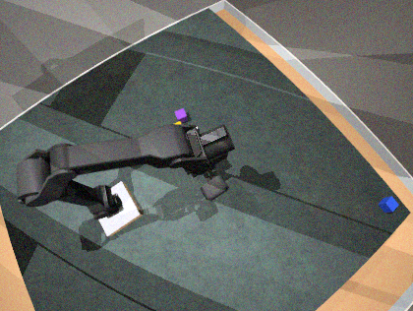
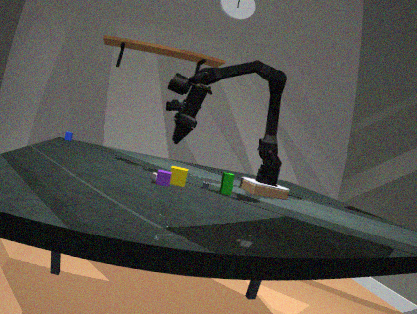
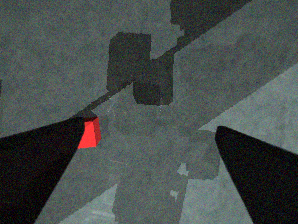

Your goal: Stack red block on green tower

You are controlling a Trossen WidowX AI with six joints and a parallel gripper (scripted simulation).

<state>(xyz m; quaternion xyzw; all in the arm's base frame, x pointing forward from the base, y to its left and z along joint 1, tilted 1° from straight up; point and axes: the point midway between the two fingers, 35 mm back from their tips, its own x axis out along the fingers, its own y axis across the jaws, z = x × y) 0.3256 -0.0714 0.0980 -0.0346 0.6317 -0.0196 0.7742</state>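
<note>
Right now my gripper tip is 30 mm past the red block, 70 mm to the right of it and 90 mm above it. Also, from my gripper tip: yellow block (20 mm behind, 210 mm to the left, 80 mm below); then blue block (490 mm ahead, 420 mm to the right, 90 mm below); then purple block (30 mm ahead, 260 mm to the left, 90 mm below).
</note>
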